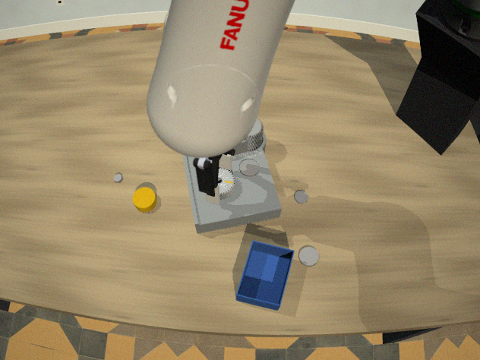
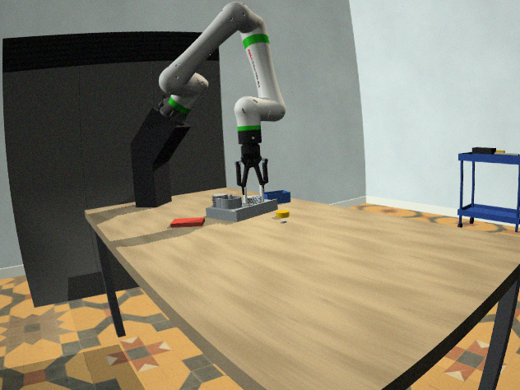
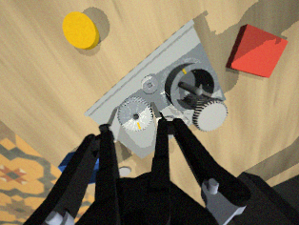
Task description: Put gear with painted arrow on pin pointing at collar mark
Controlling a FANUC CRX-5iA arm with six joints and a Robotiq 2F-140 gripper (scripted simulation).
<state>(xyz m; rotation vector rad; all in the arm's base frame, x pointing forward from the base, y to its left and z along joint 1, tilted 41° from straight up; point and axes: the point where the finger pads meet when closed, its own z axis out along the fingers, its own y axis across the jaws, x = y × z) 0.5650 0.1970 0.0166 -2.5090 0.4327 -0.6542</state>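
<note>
Right now my hand is 20 mm above the gear. Round my hand: blue bin: 110 mm behind, 170 mm to the left, 60 mm below; then yellow puck: 160 mm ahead, 30 mm to the left, 60 mm below; then small grey disc: 240 mm ahead, 20 mm to the right, 70 mm below.
</note>
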